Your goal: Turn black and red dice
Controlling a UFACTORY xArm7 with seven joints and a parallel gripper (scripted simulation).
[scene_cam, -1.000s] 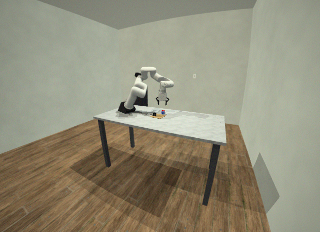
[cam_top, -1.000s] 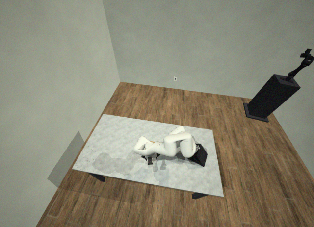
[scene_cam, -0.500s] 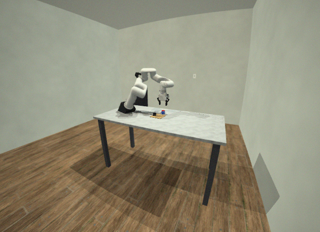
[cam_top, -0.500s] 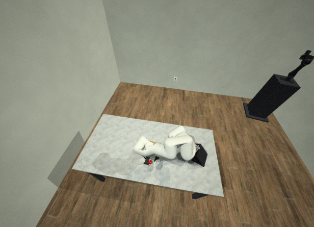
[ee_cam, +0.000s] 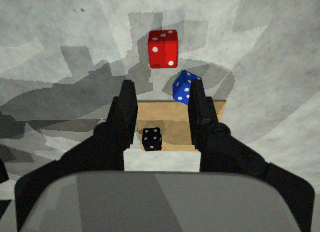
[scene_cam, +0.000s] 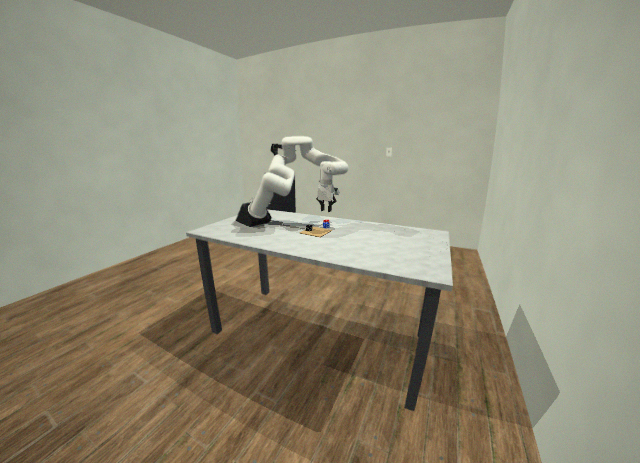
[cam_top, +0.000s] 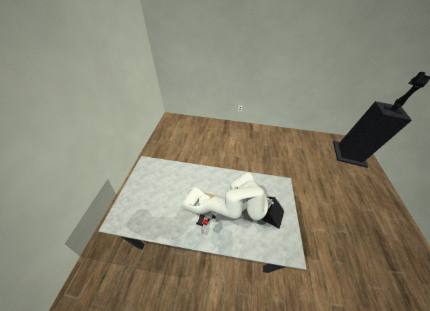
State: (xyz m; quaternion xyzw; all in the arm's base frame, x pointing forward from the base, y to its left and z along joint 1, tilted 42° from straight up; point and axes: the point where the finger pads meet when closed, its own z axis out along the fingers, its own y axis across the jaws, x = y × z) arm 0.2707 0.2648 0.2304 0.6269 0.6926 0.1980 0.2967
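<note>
Now: the red die 90 mm below my hand. From my hand the other things lie so: black die (160 mm to the right, 90 mm below, 10 mm behind); blue die (90 mm below, 50 mm to the right, 30 mm ahead); tan mat (160 mm to the right, 110 mm below, 30 mm ahead).
</note>
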